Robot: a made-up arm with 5 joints. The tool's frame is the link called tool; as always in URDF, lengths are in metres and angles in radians. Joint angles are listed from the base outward. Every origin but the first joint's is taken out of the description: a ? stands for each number. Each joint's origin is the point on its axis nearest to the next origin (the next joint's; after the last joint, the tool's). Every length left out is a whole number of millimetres.
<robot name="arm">
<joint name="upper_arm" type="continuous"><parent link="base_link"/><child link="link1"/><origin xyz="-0.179 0.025 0.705" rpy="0.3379 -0.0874 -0.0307"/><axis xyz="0 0 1"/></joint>
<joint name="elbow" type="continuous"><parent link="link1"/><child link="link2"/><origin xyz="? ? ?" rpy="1.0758 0.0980 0.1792"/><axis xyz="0 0 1"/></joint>
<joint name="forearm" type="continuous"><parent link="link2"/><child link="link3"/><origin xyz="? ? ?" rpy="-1.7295 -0.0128 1.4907"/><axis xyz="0 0 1"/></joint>
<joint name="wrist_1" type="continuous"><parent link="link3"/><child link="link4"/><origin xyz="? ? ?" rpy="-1.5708 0.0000 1.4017"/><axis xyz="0 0 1"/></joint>
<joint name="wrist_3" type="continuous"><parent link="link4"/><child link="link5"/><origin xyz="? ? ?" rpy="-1.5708 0.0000 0.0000"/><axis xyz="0 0 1"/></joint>
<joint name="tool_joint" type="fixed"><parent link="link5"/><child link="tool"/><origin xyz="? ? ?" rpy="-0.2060 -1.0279 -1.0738"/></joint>
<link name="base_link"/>
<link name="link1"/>
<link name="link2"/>
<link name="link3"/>
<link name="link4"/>
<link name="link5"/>
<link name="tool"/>
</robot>
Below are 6 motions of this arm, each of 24 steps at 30 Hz.
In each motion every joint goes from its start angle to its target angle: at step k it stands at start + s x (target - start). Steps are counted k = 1, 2, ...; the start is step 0. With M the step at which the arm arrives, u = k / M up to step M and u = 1 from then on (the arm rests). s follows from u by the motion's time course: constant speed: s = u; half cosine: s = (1 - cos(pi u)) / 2; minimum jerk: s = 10 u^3 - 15 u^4 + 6 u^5.
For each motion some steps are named. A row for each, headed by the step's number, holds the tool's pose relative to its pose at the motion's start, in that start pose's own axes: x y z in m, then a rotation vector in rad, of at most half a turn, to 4 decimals.
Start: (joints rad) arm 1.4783 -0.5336 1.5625 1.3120 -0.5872
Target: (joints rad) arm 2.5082 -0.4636 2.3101 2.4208 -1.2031
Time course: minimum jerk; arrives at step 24
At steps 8, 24:
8: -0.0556 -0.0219 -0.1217 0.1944 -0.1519 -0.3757
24: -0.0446 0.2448 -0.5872 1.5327 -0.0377 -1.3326

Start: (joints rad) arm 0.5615 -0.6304 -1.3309 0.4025 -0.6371
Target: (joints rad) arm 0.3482 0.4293 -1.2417 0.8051 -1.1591
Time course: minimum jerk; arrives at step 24
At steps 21, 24:
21: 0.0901 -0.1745 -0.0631 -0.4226 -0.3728 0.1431
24: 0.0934 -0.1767 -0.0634 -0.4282 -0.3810 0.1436

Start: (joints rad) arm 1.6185 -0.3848 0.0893 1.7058 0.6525
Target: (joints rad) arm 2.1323 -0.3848 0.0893 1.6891 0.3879
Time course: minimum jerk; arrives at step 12
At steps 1, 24:
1: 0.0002 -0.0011 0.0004 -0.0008 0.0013 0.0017
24: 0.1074 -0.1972 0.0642 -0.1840 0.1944 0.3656

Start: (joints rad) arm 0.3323 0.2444 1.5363 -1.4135 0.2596
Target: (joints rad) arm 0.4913 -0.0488 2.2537 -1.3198 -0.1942
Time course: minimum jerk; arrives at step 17
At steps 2, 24:
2: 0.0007 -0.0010 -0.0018 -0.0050 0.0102 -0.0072
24: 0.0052 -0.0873 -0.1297 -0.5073 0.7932 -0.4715

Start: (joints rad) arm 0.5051 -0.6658 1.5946 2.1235 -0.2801
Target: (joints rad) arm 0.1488 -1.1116 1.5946 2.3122 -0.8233
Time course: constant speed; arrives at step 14
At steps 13, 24:
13: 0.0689 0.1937 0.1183 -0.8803 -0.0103 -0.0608
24: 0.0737 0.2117 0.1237 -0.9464 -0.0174 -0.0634

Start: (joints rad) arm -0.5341 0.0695 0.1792 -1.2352 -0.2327
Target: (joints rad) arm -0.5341 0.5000 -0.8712 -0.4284 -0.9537
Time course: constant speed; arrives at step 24
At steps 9, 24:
9: -0.0567 -0.0151 -0.0119 -0.0709 -0.4080 -0.3753
24: -0.1292 -0.0357 -0.1258 0.1520 -0.8814 -0.7873

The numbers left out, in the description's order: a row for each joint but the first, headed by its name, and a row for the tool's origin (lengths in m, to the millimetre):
elbow: -0.146 0.276 0.000
forearm: -0.188 0.136 0.000
wrist_1: 0.138 0.048 0.000
wrist_3: -0.018 0.068 0.000
tool: 0.023 -0.081 0.000

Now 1 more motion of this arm.
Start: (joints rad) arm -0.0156 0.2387 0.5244 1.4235 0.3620
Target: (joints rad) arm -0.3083 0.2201 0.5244 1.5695 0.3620
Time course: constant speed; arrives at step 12
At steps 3, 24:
3: -0.0024 0.0308 -0.0098 -0.0221 -0.0478 -0.0880
24: 0.0021 0.1219 -0.0448 -0.0931 -0.1993 -0.3463

